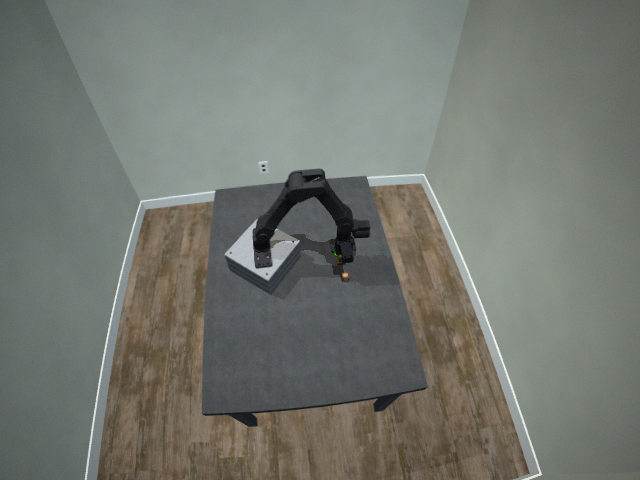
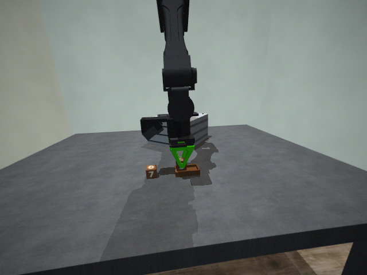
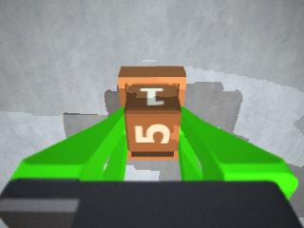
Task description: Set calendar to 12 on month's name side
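My gripper is now 2 cm to the right of the brown tray and 3 cm above it.
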